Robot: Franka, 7 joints.
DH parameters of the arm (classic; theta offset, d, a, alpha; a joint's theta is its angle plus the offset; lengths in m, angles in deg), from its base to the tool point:
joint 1: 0 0.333 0 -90
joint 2: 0 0 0 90
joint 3: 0 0.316 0.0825 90
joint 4: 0 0 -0.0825 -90
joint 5: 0 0.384 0 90
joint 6: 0 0 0.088 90
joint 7: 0 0.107 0 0
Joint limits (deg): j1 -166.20..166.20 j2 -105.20..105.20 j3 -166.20..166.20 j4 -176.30..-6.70 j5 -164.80..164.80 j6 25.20..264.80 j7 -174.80..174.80
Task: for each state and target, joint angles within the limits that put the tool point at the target. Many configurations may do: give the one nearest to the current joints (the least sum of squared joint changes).
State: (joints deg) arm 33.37 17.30 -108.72 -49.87 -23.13 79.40 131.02
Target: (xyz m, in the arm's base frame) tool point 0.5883 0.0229 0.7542
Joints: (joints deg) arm 52.58 43.68 -87.72 -51.39 -17.31 76.08 131.02
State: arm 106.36 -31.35 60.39 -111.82 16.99 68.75 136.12
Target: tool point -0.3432 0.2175 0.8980
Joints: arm 90.93 -23.32 35.60 -74.15 15.12 92.88 136.12
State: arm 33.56 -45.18 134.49 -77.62 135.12 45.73 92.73
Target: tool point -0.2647 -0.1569 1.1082
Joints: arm 47.57 -5.98 143.34 -35.86 148.00 92.30 92.73
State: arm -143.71 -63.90 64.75 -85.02 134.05 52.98 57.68
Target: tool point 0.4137 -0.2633 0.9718
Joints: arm -162.73 -40.07 56.76 -61.31 145.46 85.95 57.68
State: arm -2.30 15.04 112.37 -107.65 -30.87 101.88 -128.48
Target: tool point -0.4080 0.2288 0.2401
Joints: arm 15.60 -16.83 140.15 -129.77 -25.71 107.34 -128.48
